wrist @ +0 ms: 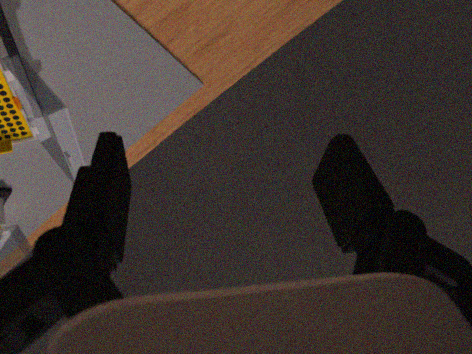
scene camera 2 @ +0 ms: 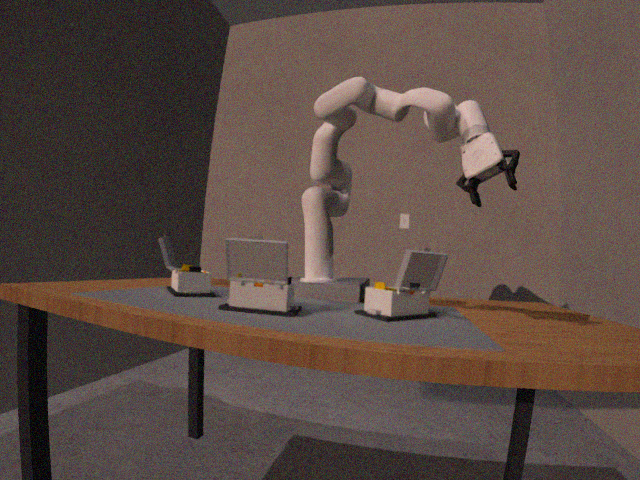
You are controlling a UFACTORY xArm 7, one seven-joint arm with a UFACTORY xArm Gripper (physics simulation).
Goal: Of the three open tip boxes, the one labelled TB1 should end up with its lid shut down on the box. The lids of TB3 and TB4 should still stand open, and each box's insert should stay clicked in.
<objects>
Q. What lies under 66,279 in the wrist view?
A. The gripper.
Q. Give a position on a grey mat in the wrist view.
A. At 112,76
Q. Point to a grey mat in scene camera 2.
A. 449,329
</objects>
